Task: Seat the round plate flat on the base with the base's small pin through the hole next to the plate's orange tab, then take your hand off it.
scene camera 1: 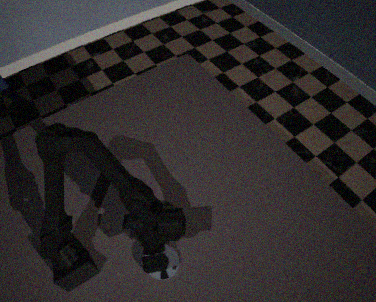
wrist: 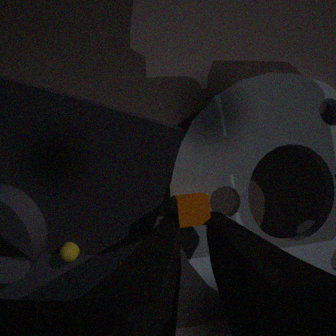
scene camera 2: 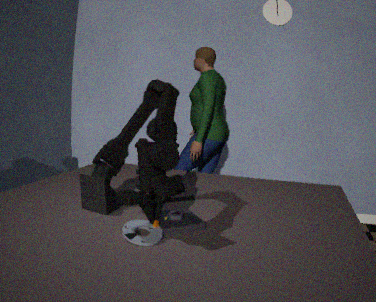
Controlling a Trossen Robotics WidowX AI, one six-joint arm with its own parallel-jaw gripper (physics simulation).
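Where they show: gripper, fingertip midpoint: (scene camera 1: 157,245) (scene camera 2: 154,223); arm's base, origin of the base link: (scene camera 1: 69,264) (scene camera 2: 98,183).
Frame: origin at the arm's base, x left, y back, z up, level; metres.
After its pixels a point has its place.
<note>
The round grey plate (scene camera 1: 173,254) @(x -0.089, y -0.276, z -0.075 m) (scene camera 2: 150,240) @(x -0.113, y -0.272, z -0.076 m) (wrist: 290,110) has a large centre hole and smaller holes, one beside its orange tab (scene camera 2: 156,224) @(x -0.054, y -0.254, z -0.057 m) (wrist: 192,210). My gripper (scene camera 2: 154,220) @(x -0.048, y -0.244, z -0.058 m) (wrist: 192,222) is shut on the tab, one finger on each side, with the plate beyond the fingertips. The dark base (scene camera 2: 176,216) @(x 0.012, y -0.279, z -0.050 m) (wrist: 100,175) is beside the plate; its small yellow pin (scene camera 2: 166,218) @(x 0.002, y -0.253, z -0.059 m) (wrist: 69,251) stands clear of the plate, near a raised grey round part (wrist: 36,220). Whether the plate touches the table is hard to tell. The arm hides part of the plate in scene camera 1.
The brown table top (scene camera 1: 280,240) @(x -0.214, y -0.589, z -0.086 m) (scene camera 2: 300,240) @(x 0.067, y -0.629, z -0.086 m) bears the arm's mount (scene camera 1: 75,267) @(x -0.026, y -0.018, z 0.028 m) (scene camera 2: 95,192) @(x -0.035, y -0.019, z -0.017 m) and the arm's shadows. A person in a green top (scene camera 2: 210,110) is beyond the table's far edge. The light is dim.
</note>
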